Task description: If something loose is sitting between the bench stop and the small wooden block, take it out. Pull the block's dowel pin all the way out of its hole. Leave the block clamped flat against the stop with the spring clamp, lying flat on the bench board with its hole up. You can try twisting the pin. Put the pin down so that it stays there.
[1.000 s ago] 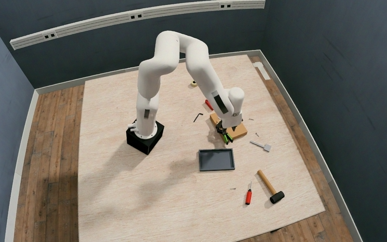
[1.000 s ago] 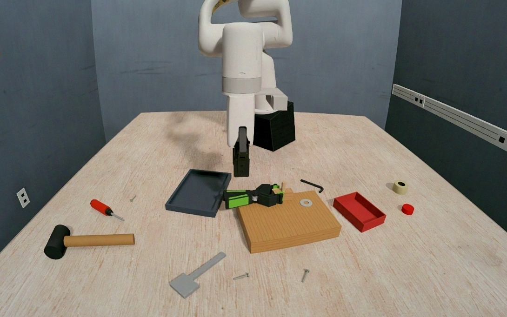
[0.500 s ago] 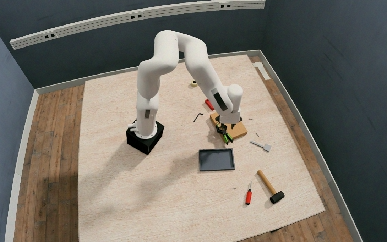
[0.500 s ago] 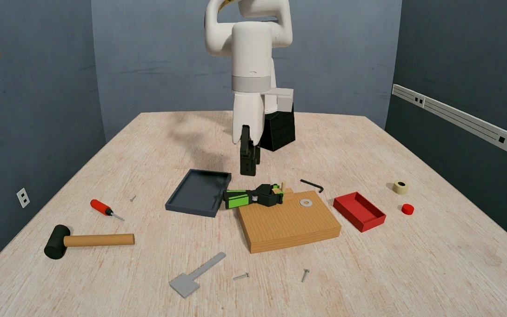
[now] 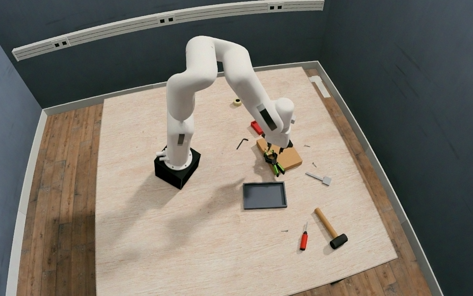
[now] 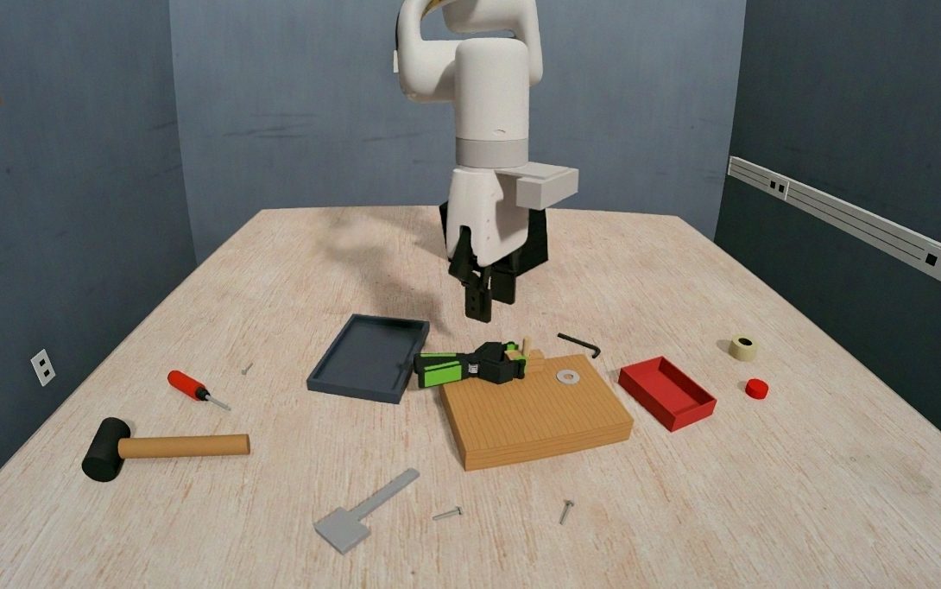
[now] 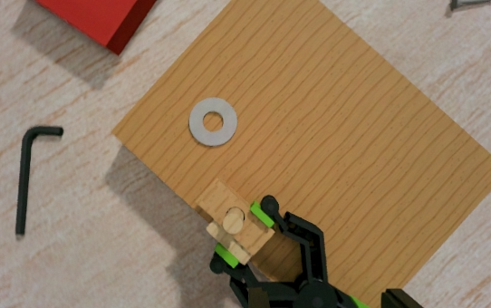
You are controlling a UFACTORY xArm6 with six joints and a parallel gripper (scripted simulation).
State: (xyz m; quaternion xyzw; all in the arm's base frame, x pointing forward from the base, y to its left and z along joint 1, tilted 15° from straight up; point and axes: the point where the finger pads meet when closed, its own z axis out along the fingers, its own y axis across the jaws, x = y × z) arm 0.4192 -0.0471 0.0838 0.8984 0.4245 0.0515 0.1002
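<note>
Now: the dowel pin 80 mm below my hand, 50 mm to the left of it and 10 mm behind it. The rest, counted from my hand: grey tray: 150 mm to the right, 130 mm below, 90 mm behind; then small wooden block: 100 mm below, 50 mm to the left, 10 mm behind; then washer: 110 mm below, 100 mm to the left, 20 mm ahead.
</note>
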